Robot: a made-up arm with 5 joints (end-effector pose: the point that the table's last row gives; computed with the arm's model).
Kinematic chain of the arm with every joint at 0, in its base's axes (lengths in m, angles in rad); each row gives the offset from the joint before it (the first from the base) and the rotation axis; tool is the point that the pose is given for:
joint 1: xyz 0 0 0.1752 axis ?
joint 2: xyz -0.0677 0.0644 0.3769 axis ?
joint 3: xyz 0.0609 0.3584 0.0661 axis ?
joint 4: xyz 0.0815 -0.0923 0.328 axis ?
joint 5: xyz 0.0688 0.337 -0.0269 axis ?
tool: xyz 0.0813 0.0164 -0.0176
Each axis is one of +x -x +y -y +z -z.
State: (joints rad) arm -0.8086 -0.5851 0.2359 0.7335 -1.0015
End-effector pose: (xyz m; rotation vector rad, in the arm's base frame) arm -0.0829 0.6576 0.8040 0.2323 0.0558 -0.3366
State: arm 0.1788 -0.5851 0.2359 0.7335 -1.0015
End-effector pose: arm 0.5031 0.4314 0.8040 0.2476 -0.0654 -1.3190
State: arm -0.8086 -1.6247 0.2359 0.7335 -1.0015
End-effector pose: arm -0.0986 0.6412 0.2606 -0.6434 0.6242 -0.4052
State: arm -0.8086 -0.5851 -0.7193 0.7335 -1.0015
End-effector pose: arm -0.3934 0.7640 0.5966 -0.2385 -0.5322 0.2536
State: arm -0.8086 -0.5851 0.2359 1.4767 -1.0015
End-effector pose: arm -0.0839 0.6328 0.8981 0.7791 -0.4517 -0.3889
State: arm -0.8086 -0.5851 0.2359 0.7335 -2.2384
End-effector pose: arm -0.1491 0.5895 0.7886 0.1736 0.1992 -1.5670
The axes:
joint 1: -z
joint 2: -y
joint 3: +x
joint 4: -y
joint 5: +z

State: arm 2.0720 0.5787 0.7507 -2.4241 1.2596
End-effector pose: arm 0.5413 0.0506 1.0138 1.6651 -0.2164 0.2580
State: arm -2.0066 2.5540 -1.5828 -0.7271 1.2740
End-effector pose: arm -0.5740 -0.3368 0.8662 0.5517 -1.1272 1.0732
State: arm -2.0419 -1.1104 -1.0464 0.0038 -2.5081
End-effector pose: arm -0.6980 -0.3043 0.4347 -0.1564 -1.3363 0.1877
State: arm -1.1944 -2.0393 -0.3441 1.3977 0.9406
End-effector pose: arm -0.7480 0.4650 0.2094 -0.0380 0.8254 2.3878
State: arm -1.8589 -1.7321 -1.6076 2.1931 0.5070
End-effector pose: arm -0.7429 -0.5643 0.4918 -0.8084 -0.1245 -2.2606
